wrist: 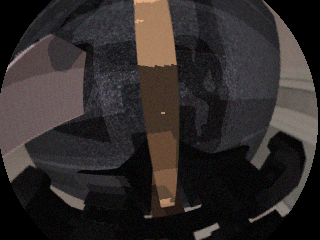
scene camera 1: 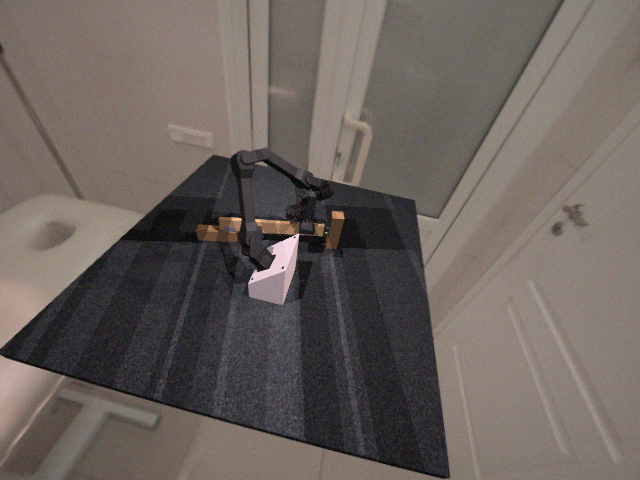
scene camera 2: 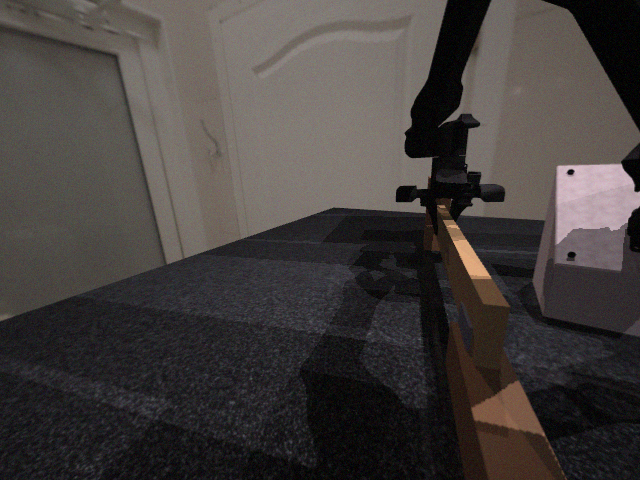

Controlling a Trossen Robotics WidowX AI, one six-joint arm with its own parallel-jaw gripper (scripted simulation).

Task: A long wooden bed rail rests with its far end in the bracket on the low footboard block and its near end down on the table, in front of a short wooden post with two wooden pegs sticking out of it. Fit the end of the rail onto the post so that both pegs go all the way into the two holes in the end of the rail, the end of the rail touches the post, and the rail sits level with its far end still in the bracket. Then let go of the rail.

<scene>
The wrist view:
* my gripper
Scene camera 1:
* wooden bed rail
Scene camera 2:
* my gripper
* wooden bed rail
</scene>
